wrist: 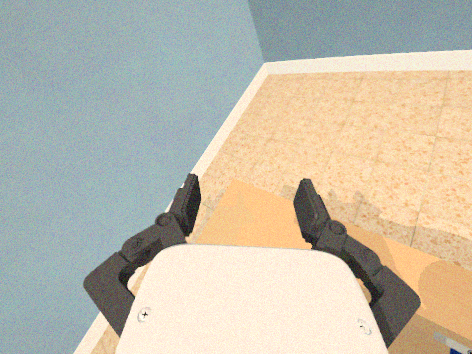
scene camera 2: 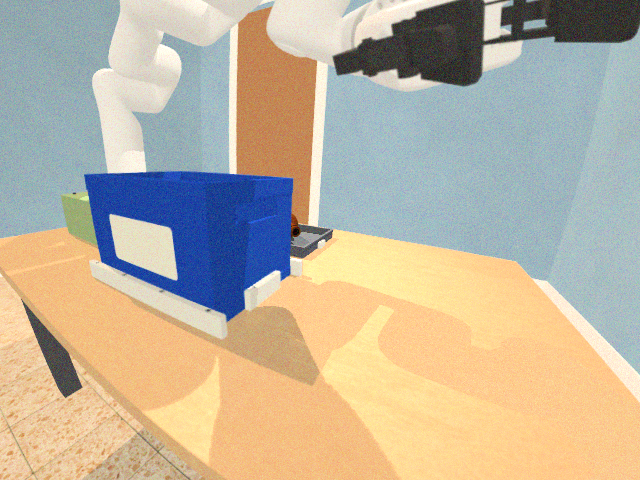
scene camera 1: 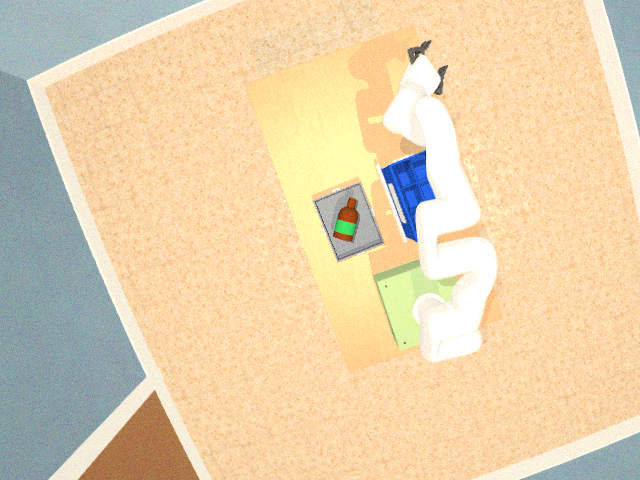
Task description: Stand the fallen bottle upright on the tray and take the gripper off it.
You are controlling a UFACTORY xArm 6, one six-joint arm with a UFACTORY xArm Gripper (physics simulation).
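Places are measured from the arm's base along level axes (x up, y left, z back), in metres.
Where they show: gripper, between the fingertips: (wrist: 247, 188) (scene camera 2: 567, 20) (scene camera 1: 436, 54).
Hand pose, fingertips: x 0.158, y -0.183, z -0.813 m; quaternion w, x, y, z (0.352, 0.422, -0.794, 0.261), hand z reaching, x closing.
Observation:
Each offset is from my fingertips to the top centre of the thing. "spot": to the spot under its first point. Level surfaces: height alone.
A brown bottle @(dx -0.189, dy +0.376, dz +0.411 m) (scene camera 1: 346, 222) (scene camera 2: 295, 225) with a green label lies on its side in the shallow grey tray (scene camera 1: 368, 227) (scene camera 2: 315, 238). In scene camera 1 its neck points up and slightly right, toward the tray's upper edge. In scene camera 2 its mouth end shows, and the blue crate hides the rest. My gripper (scene camera 1: 436, 55) (wrist: 247, 188) is open and empty. It is raised high near the table's far end, well away from the bottle and tray. The bottle and tray do not show in the wrist view.
A tall blue crate @(dx -0.093, dy +0.102, dz +0.399 m) (scene camera 1: 410, 217) (scene camera 2: 227, 242) stands beside the tray, between low white rails @(spot: dx -0.241, dy +0.002, dz +0.340 m) (scene camera 2: 160, 295), partly under my arm in scene camera 1. A green box (scene camera 1: 392, 304) (scene camera 2: 80, 219) is near the arm's base. All stand on the wooden table @(dx -0.268 m) (scene camera 1: 294, 129) (scene camera 2: 454, 268).

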